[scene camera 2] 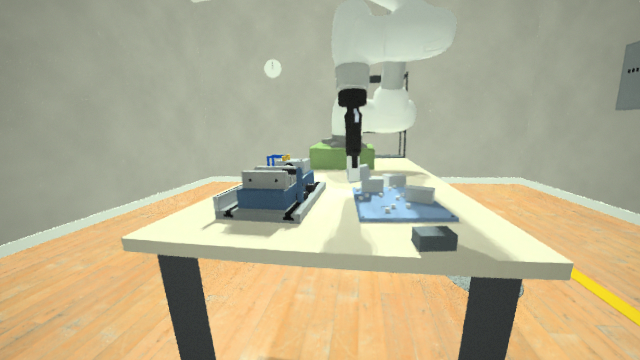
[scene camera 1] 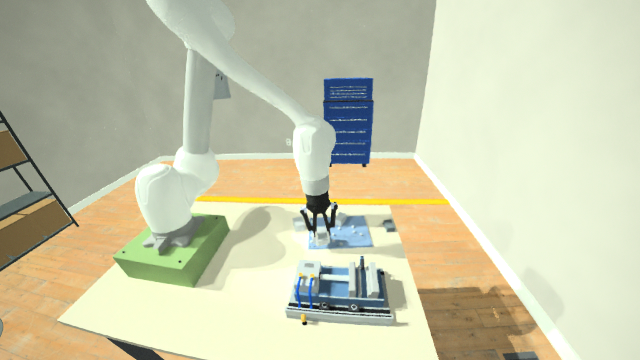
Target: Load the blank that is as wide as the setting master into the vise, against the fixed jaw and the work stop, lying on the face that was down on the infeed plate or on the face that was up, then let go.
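Frame: origin at the arm's base, x right, y ahead, z up, level; centimetres.
Where they show: gripper, between the fingertips: (scene camera 2: 352, 179) (scene camera 1: 323, 241); arm's base, origin of its link: (scene camera 1: 176, 231).
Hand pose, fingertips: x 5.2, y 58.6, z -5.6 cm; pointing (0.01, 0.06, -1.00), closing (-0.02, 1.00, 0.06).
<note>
Each offset is from my fingertips to the top centre of the thing. "*": to the spot under its first point.
My gripper (scene camera 1: 321, 233) (scene camera 2: 354, 166) points down, shut on a light grey block {dx -1.4, dy -0.1, dz +4.1 cm} (scene camera 1: 322, 238) (scene camera 2: 364, 172). In scene camera 2 the block is held low, to the left of the blue infeed plate {dx -9.1, dy +7.6, dz -3.6 cm} (scene camera 1: 365, 241) (scene camera 2: 407, 217). In scene camera 1 it overlaps the plate's near left corner, so its outline is hard to separate from a block behind it. The vise {dx +19.4, dy +3.1, dz +5.5 cm} (scene camera 1: 340, 301) (scene camera 2: 266, 198) stands apart from the gripper. Its right-hand jaw (scene camera 1: 372, 280) (scene camera 2: 264, 180) faces another jaw (scene camera 1: 352, 279), and a dark upright stop {dx +15.7, dy +11.0, dz +5.2 cm} (scene camera 1: 362, 262) stands between them. I cannot tell which object is the setting master.
Grey blocks {dx -5.6, dy -1.8, dz +0.0 cm} (scene camera 2: 372, 185) {dx -14.8, dy +9.3, dz -0.5 cm} (scene camera 2: 420, 194) and small pale pegs are on the plate. Another grey block {dx -14.5, dy -9.5, dz -0.8 cm} (scene camera 1: 300, 223) (scene camera 2: 394, 179) stands beyond its left edge. A dark block {dx -8.1, dy +29.9, dz -1.9 cm} (scene camera 1: 389, 225) (scene camera 2: 434, 238) lies near the table's right edge. Blue hoses {* dx +21.8, dy -5.5, dz +2.0 cm} (scene camera 1: 311, 292) rise at the vise's left end.
</note>
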